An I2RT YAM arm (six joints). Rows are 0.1 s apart.
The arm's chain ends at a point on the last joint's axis. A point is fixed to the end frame.
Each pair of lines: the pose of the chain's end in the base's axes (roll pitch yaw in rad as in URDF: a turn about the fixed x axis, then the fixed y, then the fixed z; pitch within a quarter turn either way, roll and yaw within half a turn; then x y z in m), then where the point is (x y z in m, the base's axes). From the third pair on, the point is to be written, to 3 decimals.
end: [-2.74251 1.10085 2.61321 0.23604 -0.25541 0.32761]
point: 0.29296 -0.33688 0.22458
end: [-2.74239 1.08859 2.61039 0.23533 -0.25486 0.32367]
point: 0.29091 -0.33585 0.21955
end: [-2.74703 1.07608 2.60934 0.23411 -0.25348 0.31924]
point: 0.289 -0.333 0.214
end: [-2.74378 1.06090 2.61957 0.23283 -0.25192 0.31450]
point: 0.287 -0.331 0.208
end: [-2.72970 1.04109 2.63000 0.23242 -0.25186 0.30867]
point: 0.284 -0.330 0.201
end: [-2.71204 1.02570 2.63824 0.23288 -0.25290 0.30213]
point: 0.282 -0.332 0.193
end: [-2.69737 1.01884 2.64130 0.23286 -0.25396 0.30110]
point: 0.280 -0.334 0.192
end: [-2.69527 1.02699 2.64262 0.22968 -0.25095 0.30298]
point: 0.278 -0.331 0.195
